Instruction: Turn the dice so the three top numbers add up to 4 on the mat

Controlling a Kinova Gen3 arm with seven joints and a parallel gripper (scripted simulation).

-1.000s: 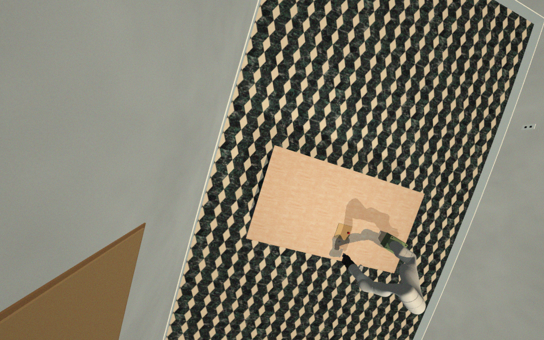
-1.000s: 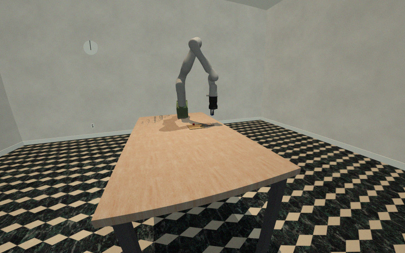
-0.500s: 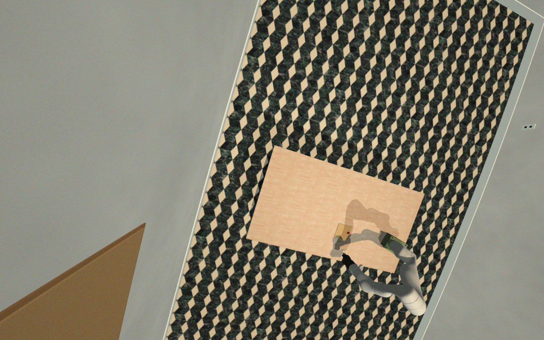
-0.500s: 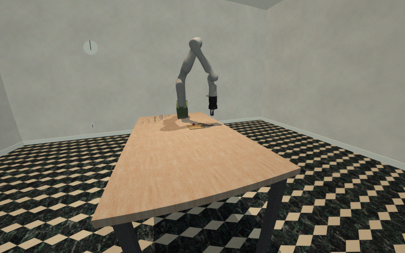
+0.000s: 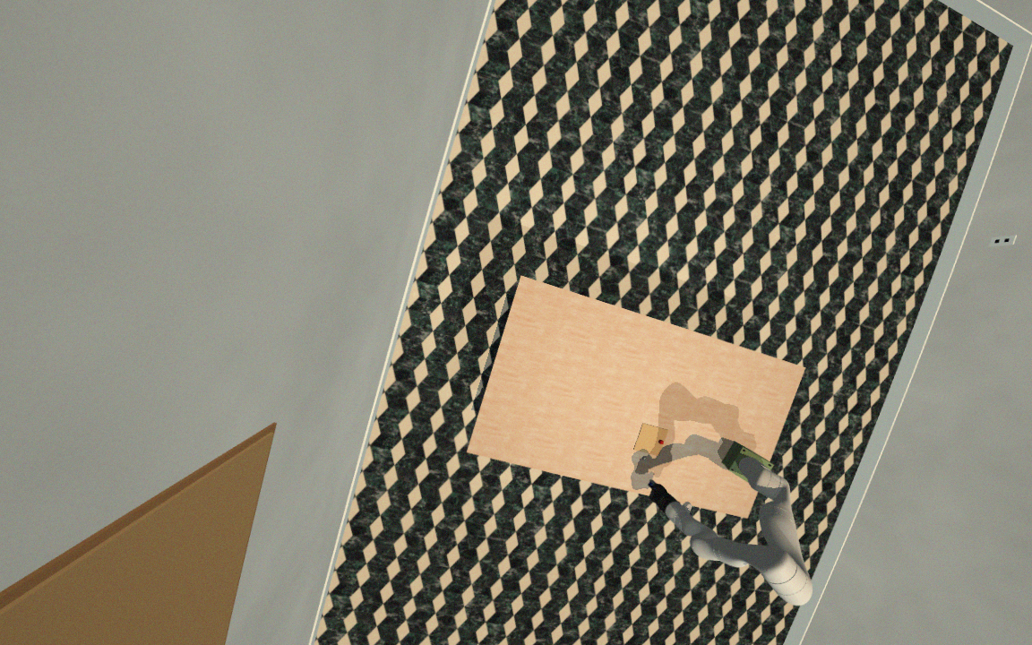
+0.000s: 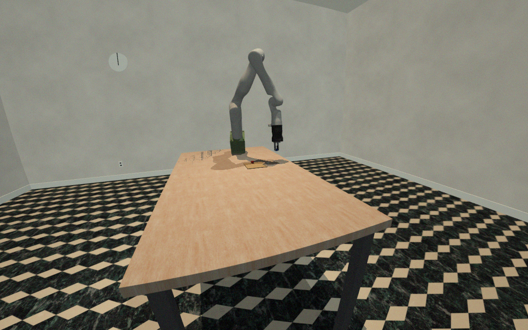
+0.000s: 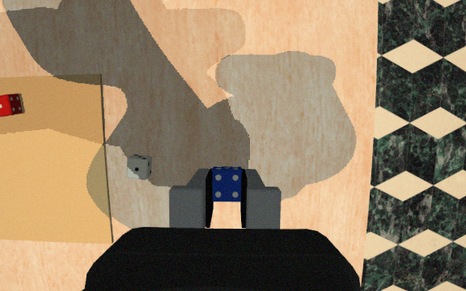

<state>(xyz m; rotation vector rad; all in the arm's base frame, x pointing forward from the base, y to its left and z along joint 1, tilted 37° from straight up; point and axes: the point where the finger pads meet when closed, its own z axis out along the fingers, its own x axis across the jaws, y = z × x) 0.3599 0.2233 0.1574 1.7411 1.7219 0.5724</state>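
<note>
The white die lies 1 cm ahead of my hand, 7 cm to the right of it and 10 cm below it. Also, from my hand: tan mat (17 cm to the right, 11 cm below); blue die (1 cm below); red die (5 cm behind, 17 cm to the right, 10 cm below).
</note>
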